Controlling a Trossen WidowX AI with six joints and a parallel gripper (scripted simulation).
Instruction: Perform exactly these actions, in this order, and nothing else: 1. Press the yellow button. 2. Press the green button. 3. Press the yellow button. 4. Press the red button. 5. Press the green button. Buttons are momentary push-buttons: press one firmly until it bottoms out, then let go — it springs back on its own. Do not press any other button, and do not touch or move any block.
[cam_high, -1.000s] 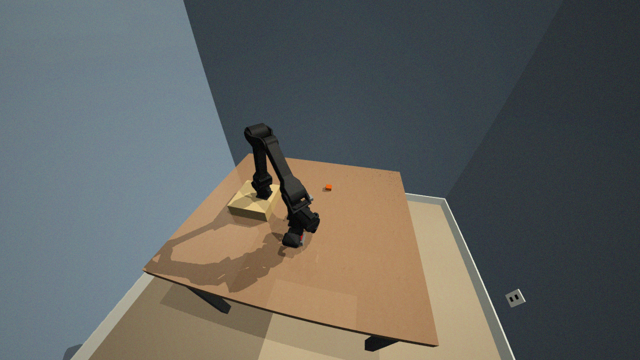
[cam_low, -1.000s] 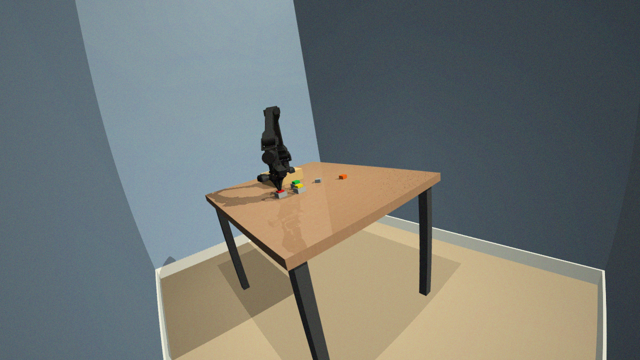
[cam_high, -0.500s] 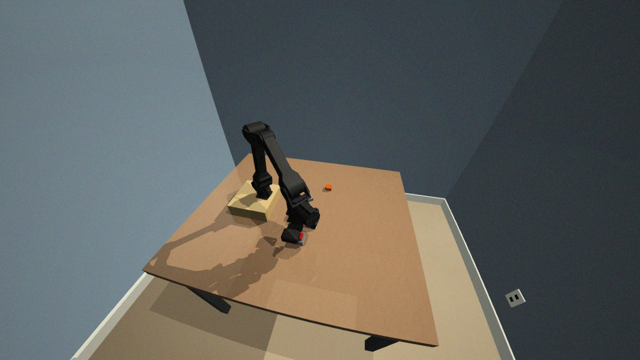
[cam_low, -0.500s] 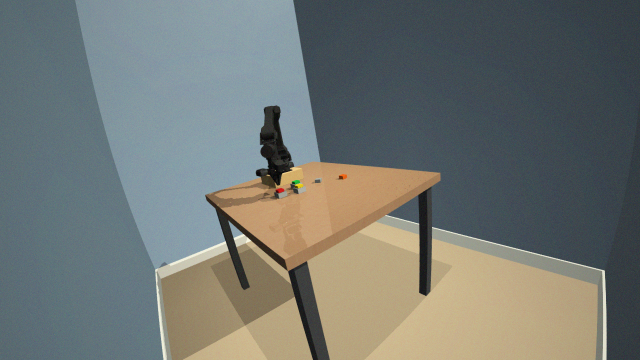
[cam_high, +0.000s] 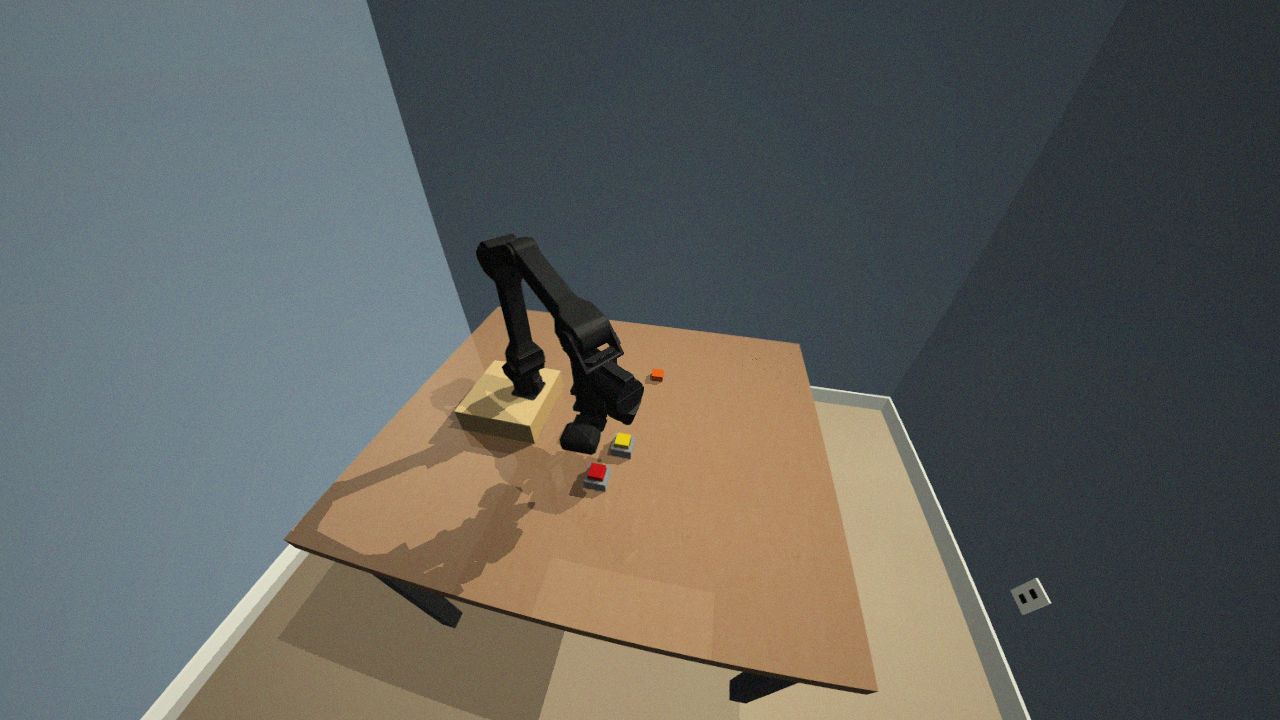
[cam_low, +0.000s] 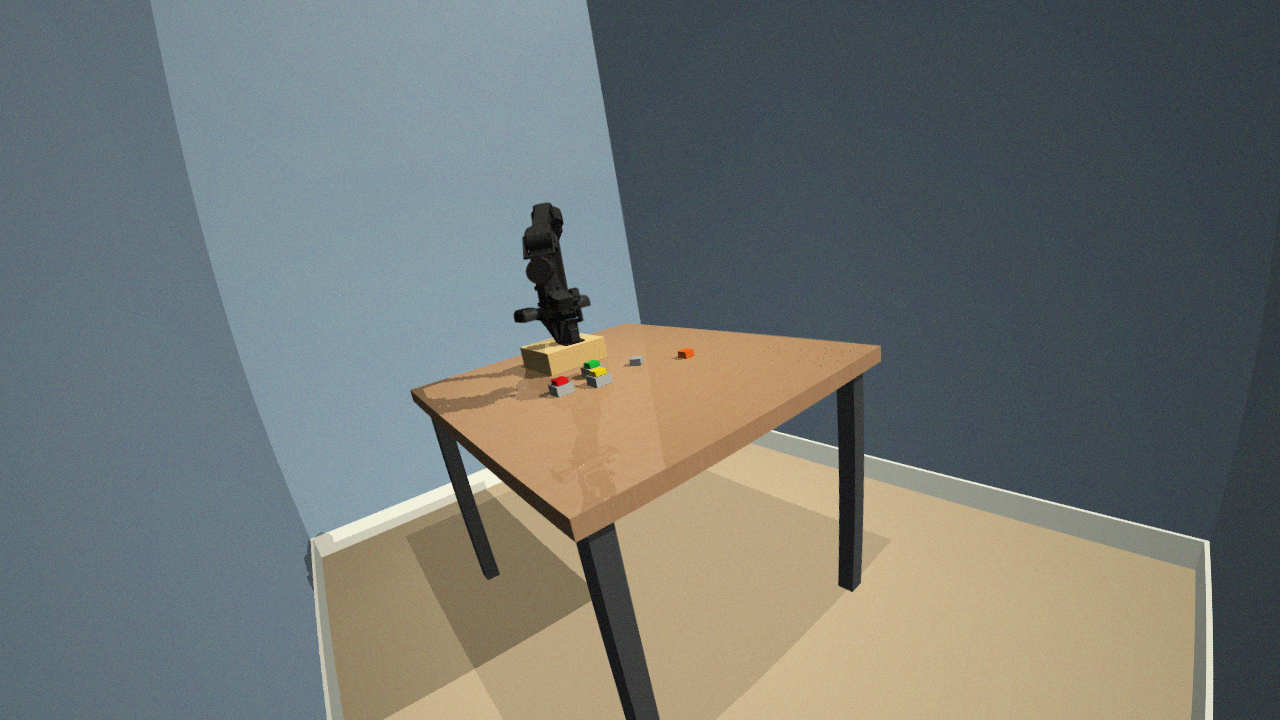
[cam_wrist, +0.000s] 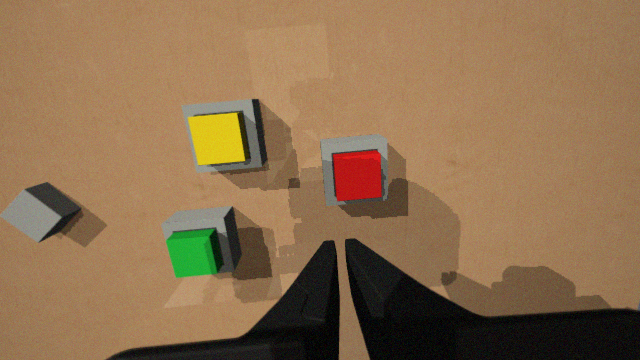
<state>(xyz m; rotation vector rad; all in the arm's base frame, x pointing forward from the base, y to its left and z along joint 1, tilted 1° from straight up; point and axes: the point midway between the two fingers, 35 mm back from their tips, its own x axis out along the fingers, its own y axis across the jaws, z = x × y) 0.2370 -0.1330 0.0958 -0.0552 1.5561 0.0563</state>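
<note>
My gripper tip is now 10 cm to the right of the green button, 9 cm above it and 6 cm past it. The rest, counted from my gripper tip: yellow button (9 cm below, 7 cm to the left, 3 cm ahead); then grey block (23 cm to the left, 12 cm below, 3 cm behind); then red button (9 cm below, 2 cm to the right).
</note>
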